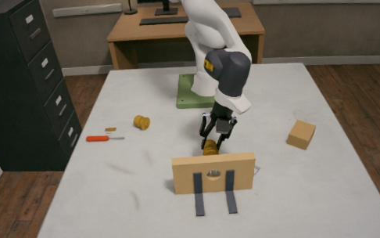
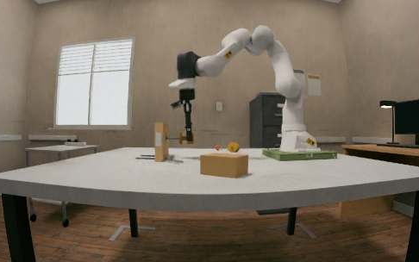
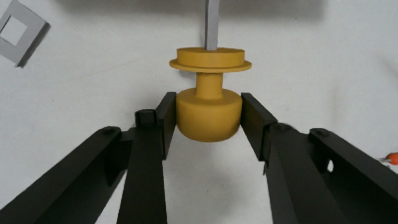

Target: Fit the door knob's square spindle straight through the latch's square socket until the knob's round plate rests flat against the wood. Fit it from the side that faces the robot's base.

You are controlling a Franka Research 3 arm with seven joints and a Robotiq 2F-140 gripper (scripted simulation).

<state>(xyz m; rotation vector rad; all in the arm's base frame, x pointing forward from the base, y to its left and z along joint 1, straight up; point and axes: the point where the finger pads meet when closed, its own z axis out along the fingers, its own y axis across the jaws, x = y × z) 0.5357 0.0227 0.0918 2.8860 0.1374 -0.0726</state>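
The wooden panel lies 13 cm ahead of my hand, 3 cm below it and 1 cm to the left of it. From my hand the other things lie so: small plate 51 cm to the right, 23 cm behind, 12 cm below; then cardboard box 41 cm to the left, 15 cm behind, 9 cm below.
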